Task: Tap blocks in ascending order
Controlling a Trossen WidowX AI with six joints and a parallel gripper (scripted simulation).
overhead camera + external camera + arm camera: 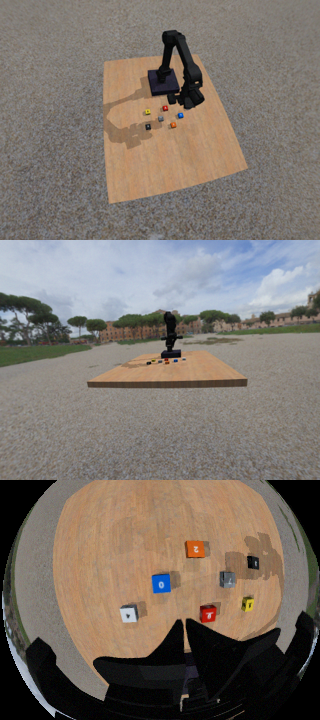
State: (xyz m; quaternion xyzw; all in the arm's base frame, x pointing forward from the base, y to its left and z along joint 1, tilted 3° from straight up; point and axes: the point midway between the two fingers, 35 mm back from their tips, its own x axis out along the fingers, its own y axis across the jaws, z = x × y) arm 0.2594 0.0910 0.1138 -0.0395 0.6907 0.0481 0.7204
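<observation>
Now: the yellow block 2 cm behind my gripper tip, 20 cm to the right of it and 11 cm below it. From my gripper tip the other things lie so: red block: 4 cm behind, 8 cm to the right, 11 cm below; then orange block: 9 cm ahead, 4 cm to the right, 11 cm below; then blue block: 2 cm ahead, 2 cm to the left, 11 cm below.
</observation>
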